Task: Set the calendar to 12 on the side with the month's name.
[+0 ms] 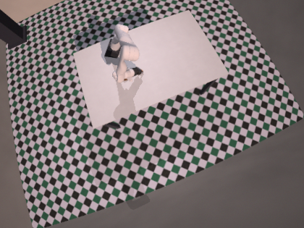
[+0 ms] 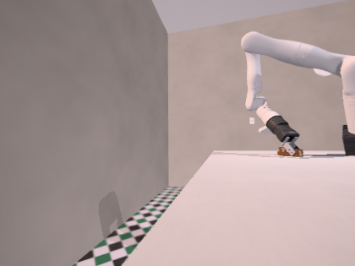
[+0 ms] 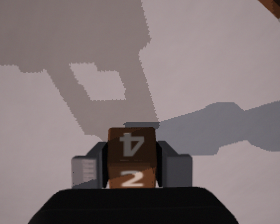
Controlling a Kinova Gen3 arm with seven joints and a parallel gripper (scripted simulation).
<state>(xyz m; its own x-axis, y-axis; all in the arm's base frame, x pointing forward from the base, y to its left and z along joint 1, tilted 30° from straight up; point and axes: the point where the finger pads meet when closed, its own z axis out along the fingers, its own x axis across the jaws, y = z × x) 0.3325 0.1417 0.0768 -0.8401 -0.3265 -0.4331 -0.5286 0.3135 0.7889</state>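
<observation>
The brown cube lies 10 mm to the left of my hand and 10 mm below it. From my hand the other things lie so: brown wooden tray: 150 mm to the right, 20 mm below.
</observation>
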